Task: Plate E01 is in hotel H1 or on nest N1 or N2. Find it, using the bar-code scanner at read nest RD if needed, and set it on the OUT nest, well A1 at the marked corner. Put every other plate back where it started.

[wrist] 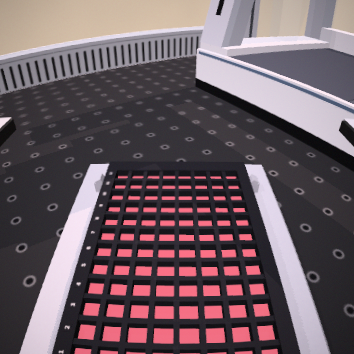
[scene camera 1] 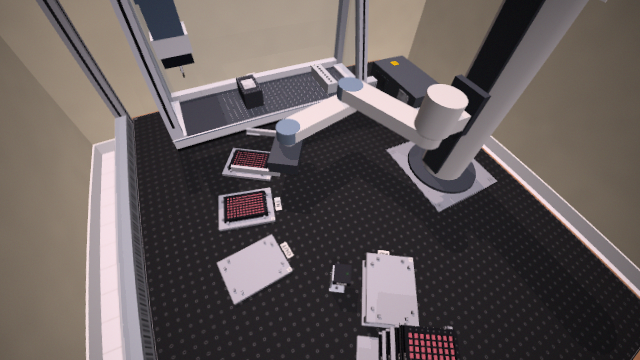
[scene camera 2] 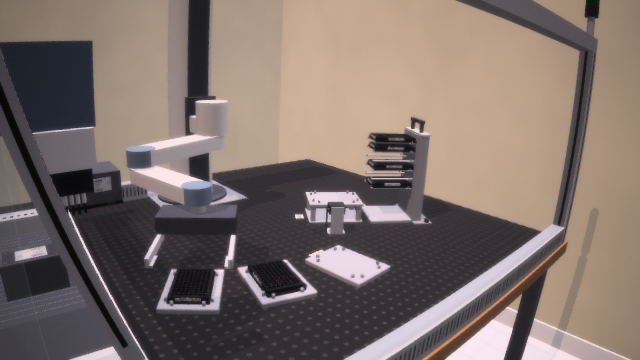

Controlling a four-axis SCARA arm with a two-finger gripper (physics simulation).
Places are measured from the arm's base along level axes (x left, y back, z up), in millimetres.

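Where they show: gripper, fingertip midpoint: (wrist: 177, 100) (scene camera 1: 239, 148) (scene camera 2: 187, 264); arm's base, origin of the base link: (scene camera 1: 439, 167).
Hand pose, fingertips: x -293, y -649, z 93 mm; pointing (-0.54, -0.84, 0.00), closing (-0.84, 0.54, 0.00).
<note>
Things, the pixels of their centre, and the offset from my fingertips. "pt": a spot on its surface instead.
- black plate with pink wells, body centre: (wrist: 176, 251) (scene camera 2: 192, 284) (scene camera 1: 250, 161) dx +13, dy +21, dz -61 mm
- similar plate, body centre: (scene camera 2: 275, 276) (scene camera 1: 245, 206) dx +178, dy -45, dz -61 mm
- nest N1, body centre: (scene camera 2: 275, 280) (scene camera 1: 245, 207) dx +178, dy -45, dz -69 mm
- tilted OUT nest, body centre: (scene camera 2: 347, 263) (scene camera 1: 254, 266) dx +361, dy -79, dz -69 mm
- Hotel H1, body centre: (scene camera 2: 398, 167) dx +738, dy +91, dz +77 mm
- nest RD, body centre: (scene camera 1: 388, 290) (scene camera 2: 333, 205) dx +568, dy +200, dz -45 mm
- small scanner, body centre: (scene camera 1: 340, 278) (scene camera 2: 335, 217) dx +490, dy +104, dz -39 mm
- dark box, surface spot: (scene camera 1: 251, 97) pt dx -222, dy +110, dz +18 mm
My gripper (scene camera 1: 240, 150) (scene camera 2: 189, 262) (wrist: 176, 129) is open. Its fingers stand wide apart, at the back nest N2 (scene camera 1: 229, 172) (scene camera 2: 165, 298) (wrist: 55, 290). A black plate with pink wells (scene camera 1: 250, 159) (scene camera 2: 192, 286) (wrist: 177, 270) sits on that nest, with no finger seen touching it. A similar plate (scene camera 1: 245, 206) (scene camera 2: 276, 278) sits on nest N1 (scene camera 1: 240, 225) (scene camera 2: 295, 296). The tilted OUT nest (scene camera 1: 254, 270) (scene camera 2: 347, 265) is bare. Hotel H1 (scene camera 2: 420, 175) holds several black plates (scene camera 1: 430, 342) (scene camera 2: 390, 165). No bar code is readable.
The bare raised read nest RD (scene camera 1: 392, 285) (scene camera 2: 334, 200) stands by the hotel, with the small scanner (scene camera 1: 341, 275) (scene camera 2: 336, 220) beside it. A framed deck (scene camera 1: 200, 112) with a dark box (scene camera 1: 251, 97) stands beyond N2. A slotted rail (scene camera 1: 125, 225) (wrist: 105, 57) runs along the table edge.
</note>
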